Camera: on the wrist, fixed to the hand. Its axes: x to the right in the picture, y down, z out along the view.
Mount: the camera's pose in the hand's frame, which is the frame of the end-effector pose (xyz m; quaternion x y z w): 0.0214 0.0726 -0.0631 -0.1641 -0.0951 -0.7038 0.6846
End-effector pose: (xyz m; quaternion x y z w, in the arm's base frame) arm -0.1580 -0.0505 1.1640 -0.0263 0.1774 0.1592 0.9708
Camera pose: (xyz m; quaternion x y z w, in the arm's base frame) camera -0.1834 0.0179 1.0978 -0.2870 -0.0155 -0.5427 0.7892
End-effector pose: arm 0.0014 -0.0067 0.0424 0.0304 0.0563 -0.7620 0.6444
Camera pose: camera 0.0677 -0.0316 -0.0261 0.1970 -0.1237 0.9689 0.0848
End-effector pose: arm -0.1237 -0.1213 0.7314 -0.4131 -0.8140 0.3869 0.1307
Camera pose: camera -0.0620 -0.0457 0.7176 0.3054 -0.9239 0.0786 0.2166
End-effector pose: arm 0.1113 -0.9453 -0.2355 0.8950 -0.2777 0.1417 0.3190
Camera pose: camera 0.0811 -0.9596 -0.1428 0.7693 0.3862 -0.2582 0.4386
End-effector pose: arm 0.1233 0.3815 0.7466 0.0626 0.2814 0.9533 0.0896
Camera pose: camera 0.0819 0.2928 0.7352 -0.0792 0.0718 0.6298 0.7693
